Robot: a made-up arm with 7 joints. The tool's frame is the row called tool.
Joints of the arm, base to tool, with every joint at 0 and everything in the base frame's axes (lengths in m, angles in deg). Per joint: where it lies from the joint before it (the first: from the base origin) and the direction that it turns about. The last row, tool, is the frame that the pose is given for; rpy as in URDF.
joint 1: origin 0 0 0.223 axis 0 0 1
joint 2: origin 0 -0.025 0.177 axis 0 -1 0
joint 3: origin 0 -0.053 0.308 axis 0 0 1
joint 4: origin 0.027 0.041 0.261 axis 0 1 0
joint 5: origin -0.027 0.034 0.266 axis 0 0 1
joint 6: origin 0 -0.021 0.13 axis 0 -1 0
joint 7: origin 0.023 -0.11 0.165 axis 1 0 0
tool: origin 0 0 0 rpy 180 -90 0
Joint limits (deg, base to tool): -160..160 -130..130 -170..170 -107..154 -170..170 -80..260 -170..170
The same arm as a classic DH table. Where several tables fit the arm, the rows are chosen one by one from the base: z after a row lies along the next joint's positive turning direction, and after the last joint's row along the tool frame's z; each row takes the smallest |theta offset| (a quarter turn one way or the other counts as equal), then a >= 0, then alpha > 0; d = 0 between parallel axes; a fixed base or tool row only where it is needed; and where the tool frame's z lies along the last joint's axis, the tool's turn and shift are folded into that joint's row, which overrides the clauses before.
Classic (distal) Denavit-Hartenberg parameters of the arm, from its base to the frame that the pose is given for. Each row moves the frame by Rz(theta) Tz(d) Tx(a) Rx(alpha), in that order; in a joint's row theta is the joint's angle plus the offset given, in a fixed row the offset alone. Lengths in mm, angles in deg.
joint 1: a 0, alpha 90, d 400, theta_offset 0
joint 2: a 0, alpha -90, d 78, theta_offset 0
joint 3: a 27, alpha -90, d 569, theta_offset 0
joint 4: a -27, alpha 90, d 75, theta_offset 0
joint 5: a 0, alpha 90, d 396, theta_offset 0
joint 6: a 165, alpha 90, d 131, theta_offset 90
joint 7: a 0, alpha 0, d 23, theta_offset 0
Joint limits (deg, base to tool): -160..160 -130..130 -170..170 -107..154 -170..170 -80..260 -170..170

